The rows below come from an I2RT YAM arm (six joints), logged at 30 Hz.
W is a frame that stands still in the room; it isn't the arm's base.
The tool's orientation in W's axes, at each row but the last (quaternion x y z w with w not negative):
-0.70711, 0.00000, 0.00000, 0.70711
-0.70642, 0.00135, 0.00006, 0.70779
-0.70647, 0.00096, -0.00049, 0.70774
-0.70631, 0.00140, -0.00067, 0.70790
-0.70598, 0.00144, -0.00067, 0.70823
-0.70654, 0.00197, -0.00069, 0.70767
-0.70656, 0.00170, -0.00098, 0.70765
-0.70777, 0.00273, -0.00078, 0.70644
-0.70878, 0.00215, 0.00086, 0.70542
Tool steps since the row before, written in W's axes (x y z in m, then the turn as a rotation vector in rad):
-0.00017, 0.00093, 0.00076, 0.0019, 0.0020, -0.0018
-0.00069, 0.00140, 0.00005, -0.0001, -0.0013, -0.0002
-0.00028, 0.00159, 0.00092, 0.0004, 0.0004, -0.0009
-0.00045, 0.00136, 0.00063, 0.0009, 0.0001, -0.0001
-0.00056, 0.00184, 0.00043, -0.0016, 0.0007, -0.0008
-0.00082, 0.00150, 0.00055, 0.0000, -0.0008, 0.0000
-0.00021, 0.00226, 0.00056, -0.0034, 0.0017, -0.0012
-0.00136, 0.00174, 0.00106, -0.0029, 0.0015, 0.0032
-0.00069, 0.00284, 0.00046, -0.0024, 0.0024, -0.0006
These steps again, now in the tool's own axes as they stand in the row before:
-0.00017, -0.00076, 0.00093, 0.0019, 0.0018, 0.0020
-0.00069, -0.00005, 0.00140, -0.0001, 0.0002, -0.0013
-0.00028, -0.00092, 0.00159, 0.0004, 0.0009, 0.0004
-0.00045, -0.00063, 0.00136, 0.0009, 0.0001, 0.0001
-0.00057, -0.00042, 0.00184, -0.0016, 0.0008, 0.0007
-0.00083, -0.00055, 0.00150, 0.0000, 0.0000, -0.0008
-0.00022, -0.00056, 0.00226, -0.0034, 0.0012, 0.0017
-0.00137, -0.00106, 0.00173, -0.0029, -0.0032, 0.0015
-0.00070, -0.00047, 0.00284, -0.0024, 0.0006, 0.0024

